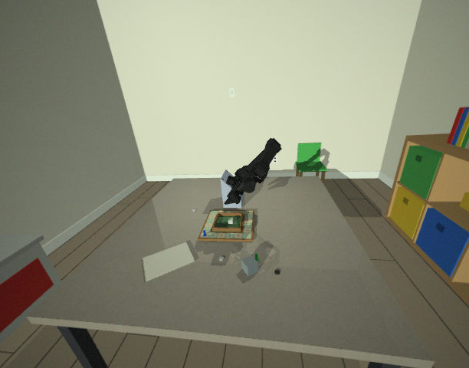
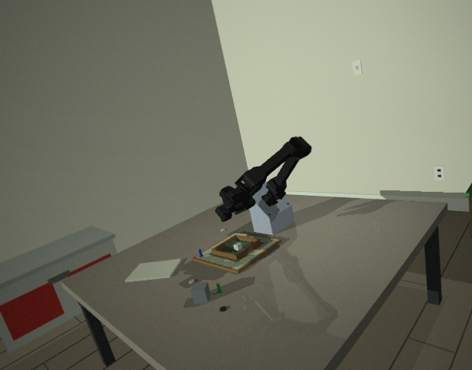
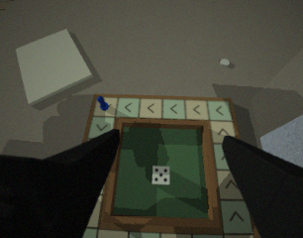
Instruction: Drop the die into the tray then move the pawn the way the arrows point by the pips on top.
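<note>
The blue pawn lies 12 cm ahead of my gripper tip, 10 cm to the right of it and 13 cm below it. Also, from my gripper tip: grey block: 31 cm ahead, 17 cm to the left, 14 cm below; then green pawn: 24 cm ahead, 19 cm to the left, 15 cm below; then white die: 2 cm to the left, 14 cm below.
</note>
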